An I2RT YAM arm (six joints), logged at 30 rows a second.
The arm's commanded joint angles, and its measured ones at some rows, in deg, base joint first. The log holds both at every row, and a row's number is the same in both.
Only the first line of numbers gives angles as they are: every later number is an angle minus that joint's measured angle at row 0.
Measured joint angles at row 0: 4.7, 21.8, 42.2, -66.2, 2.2, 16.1
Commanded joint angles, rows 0 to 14: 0.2, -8.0, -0.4, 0.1, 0.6, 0.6; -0.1, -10.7, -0.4, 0.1, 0.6, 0.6; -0.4, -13.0, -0.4, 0.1, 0.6, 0.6; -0.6, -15.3, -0.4, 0.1, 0.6, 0.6; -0.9, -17.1, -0.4, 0.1, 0.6, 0.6; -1.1, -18.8, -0.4, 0.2, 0.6, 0.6; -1.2, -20.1, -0.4, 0.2, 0.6, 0.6; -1.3, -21.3, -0.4, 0.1, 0.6, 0.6; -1.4, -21.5, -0.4, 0.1, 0.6, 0.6; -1.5, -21.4, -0.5, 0.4, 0.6, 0.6; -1.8, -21.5, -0.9, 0.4, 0.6, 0.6; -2.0, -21.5, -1.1, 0.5, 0.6, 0.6; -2.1, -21.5, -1.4, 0.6, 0.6, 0.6; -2.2, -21.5, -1.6, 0.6, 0.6, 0.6; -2.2, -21.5, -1.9, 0.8, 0.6, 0.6
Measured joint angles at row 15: -1.5, -21.2, -0.8, 0.5, 0.2, 0.0
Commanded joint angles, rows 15 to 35: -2.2, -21.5, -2.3, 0.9, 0.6, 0.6; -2.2, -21.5, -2.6, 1.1, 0.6, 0.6; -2.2, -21.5, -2.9, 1.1, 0.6, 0.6; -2.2, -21.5, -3.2, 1.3, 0.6, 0.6; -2.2, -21.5, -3.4, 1.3, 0.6, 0.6; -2.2, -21.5, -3.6, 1.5, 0.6, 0.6; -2.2, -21.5, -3.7, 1.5, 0.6, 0.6; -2.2, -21.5, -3.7, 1.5, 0.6, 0.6; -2.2, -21.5, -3.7, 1.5, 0.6, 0.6; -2.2, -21.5, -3.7, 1.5, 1.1, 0.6; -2.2, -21.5, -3.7, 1.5, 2.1, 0.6; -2.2, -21.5, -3.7, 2.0, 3.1, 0.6; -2.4, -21.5, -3.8, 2.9, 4.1, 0.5; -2.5, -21.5, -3.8, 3.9, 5.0, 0.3; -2.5, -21.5, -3.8, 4.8, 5.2, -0.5; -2.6, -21.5, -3.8, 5.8, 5.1, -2.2; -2.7, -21.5, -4.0, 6.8, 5.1, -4.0; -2.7, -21.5, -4.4, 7.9, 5.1, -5.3; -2.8, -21.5, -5.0, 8.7, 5.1, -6.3; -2.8, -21.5, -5.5, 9.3, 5.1, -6.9; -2.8, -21.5, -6.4, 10.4, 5.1, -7.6
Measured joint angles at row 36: -2.0, -21.2, -4.5, 9.5, 3.9, -3.7
